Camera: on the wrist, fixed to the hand. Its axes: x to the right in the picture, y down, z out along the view.
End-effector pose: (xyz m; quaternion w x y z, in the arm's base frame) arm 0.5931 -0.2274 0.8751 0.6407 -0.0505 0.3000 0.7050
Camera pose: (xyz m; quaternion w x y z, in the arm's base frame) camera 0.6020 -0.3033 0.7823 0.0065 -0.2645 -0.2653 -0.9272
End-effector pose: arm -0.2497 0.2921 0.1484 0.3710 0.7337 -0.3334 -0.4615
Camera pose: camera -0.1510 0.3602 0.1568 0.5068 0.2952 -0.8046 -0.0929
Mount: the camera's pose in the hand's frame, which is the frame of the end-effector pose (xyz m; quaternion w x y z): -0.0255 -0.0416 -0.1099 0.7157 0.0780 -0.0614 0.6913
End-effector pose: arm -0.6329 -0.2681 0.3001 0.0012 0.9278 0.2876 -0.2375
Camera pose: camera -0.6252 -0.2317 0.4144 0.1103 0.8484 -0.4542 -0.2486
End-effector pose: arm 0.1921 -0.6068 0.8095 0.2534 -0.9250 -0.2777 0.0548
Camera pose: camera 0.1771 -0.6389 0.9244 0.1986 -0.8309 0.4294 0.2929
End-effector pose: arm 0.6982 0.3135 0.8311 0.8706 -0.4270 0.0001 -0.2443
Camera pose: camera 0.6351 0.2212 0.7869 0.8253 -0.2526 0.2228 0.4532
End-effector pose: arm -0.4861 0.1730 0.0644 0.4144 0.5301 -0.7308 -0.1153
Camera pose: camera -0.3754 0.2078 0.0960 0.2901 -0.1006 -0.9239 0.2284
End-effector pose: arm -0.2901 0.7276 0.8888 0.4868 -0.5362 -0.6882 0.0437
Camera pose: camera -0.2415 0.6394 0.9545 0.3178 -0.8189 -0.1484 0.4544
